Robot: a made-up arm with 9 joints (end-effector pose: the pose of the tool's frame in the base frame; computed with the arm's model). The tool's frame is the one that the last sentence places.
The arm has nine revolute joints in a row. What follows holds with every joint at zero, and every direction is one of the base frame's. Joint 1 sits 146.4 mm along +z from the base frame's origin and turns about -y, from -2.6 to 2.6 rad. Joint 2 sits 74.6 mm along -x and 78.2 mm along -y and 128.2 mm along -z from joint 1 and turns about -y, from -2.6 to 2.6 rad. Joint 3 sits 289 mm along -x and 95.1 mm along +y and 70.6 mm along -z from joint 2 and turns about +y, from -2.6 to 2.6 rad. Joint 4 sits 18.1 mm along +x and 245.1 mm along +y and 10.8 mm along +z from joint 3 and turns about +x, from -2.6 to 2.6 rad. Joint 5 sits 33.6 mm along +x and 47.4 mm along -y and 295.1 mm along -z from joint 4 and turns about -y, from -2.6 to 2.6 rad. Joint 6 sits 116 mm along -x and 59.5 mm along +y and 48.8 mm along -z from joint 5 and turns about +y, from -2.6 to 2.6 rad. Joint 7 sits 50.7 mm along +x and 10.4 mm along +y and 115.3 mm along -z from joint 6 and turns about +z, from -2.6 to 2.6 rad. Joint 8 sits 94.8 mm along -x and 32.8 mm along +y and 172.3 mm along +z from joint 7 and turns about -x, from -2.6 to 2.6 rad. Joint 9 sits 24.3 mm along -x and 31.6 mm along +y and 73.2 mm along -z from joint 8 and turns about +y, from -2.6 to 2.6 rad. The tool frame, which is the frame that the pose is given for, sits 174.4 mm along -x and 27.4 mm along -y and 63.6 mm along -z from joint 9; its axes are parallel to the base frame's.
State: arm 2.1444 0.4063 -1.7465 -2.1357 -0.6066 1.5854 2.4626 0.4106 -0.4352
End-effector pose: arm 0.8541 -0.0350 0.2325 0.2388 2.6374 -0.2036
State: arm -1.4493 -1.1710 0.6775 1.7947 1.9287 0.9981 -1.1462 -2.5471 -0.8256
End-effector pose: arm 0.0309 0.3310 0.1160 -1.3383 -2.0336 -0.7406
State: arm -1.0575 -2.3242 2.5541 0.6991 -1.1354 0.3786 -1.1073 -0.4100 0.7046
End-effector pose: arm 0.1280 0.5987 0.2264 0.3808 1.7450 -0.5698
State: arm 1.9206 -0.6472 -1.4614 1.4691 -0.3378 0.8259 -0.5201 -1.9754 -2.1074
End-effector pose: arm -0.0437 0.6884 -0.2739 2.3598 -0.9543 -0.1907
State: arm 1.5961 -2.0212 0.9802 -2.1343 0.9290 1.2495 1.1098 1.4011 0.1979
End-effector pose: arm 0.2795 0.0930 0.1943 1.1865 -0.4260 -2.2400
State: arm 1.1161 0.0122 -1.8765 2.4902 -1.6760 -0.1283 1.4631 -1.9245 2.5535
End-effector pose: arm -0.0597 0.4148 -0.4850 0.8252 -1.1897 1.1892
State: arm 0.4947 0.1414 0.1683 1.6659 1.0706 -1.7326 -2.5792 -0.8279 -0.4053
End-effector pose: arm -0.4604 0.4891 -0.3244 -0.7375 -0.4307 0.5175
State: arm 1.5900 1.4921 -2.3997 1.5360 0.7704 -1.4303 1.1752 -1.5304 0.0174
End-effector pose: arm 0.3408 0.8740 -0.0696 0.9279 -1.0422 0.2032
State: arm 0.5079 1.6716 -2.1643 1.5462 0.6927 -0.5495 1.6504 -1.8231 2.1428
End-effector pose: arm 0.1768 0.5339 -0.1850 1.5509 1.3588 2.0664
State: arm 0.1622 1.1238 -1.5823 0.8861 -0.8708 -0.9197 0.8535 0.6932 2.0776
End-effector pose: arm 0.0932 0.3575 -0.2972 -0.5126 -1.4046 -0.3720
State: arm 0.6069 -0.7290 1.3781 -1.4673 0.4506 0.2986 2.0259 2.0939 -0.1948
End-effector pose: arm -0.1042 0.0337 -0.2457 0.7982 -1.0468 2.7548
